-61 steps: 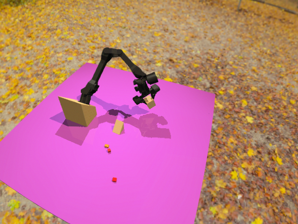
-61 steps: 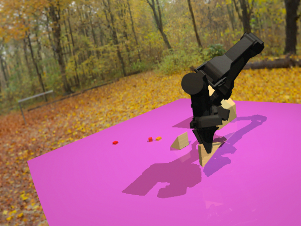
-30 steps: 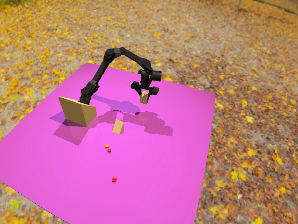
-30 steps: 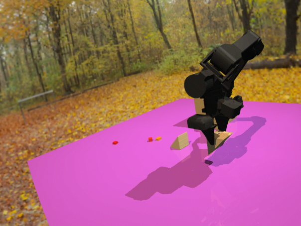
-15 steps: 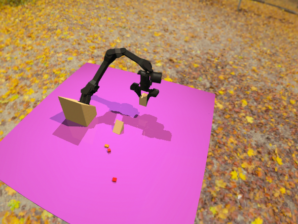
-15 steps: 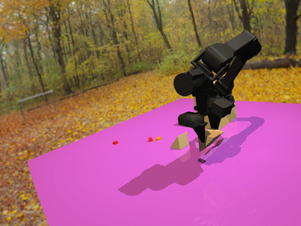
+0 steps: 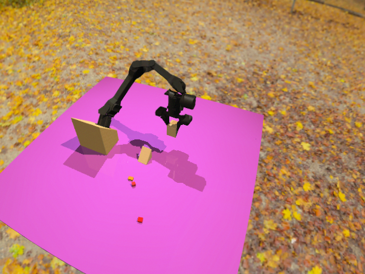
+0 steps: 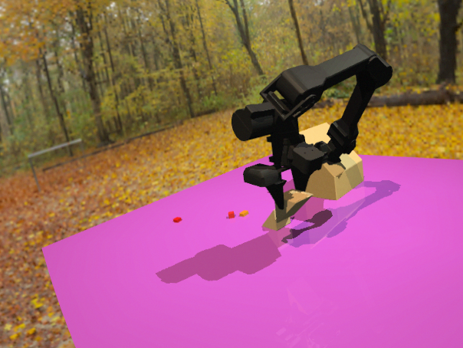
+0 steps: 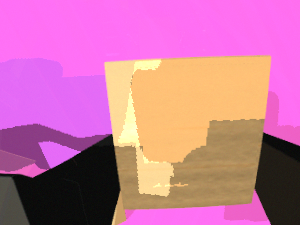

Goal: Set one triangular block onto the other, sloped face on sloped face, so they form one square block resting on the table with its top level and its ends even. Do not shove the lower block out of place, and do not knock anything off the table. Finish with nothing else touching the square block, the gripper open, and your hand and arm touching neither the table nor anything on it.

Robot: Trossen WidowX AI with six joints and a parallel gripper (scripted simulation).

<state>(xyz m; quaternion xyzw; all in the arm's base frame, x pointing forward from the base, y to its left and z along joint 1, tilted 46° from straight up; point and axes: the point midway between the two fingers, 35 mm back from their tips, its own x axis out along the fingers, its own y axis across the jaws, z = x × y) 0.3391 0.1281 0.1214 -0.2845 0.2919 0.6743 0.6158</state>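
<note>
The tan wooden square block lies 150 mm to the right of my gripper tip, 110 mm below it and 80 mm behind it. Also, from my gripper tip: triangular block: 10 mm to the right, 10 mm above; orange piece: 310 mm to the right, 120 mm below, 70 mm behind.
</note>
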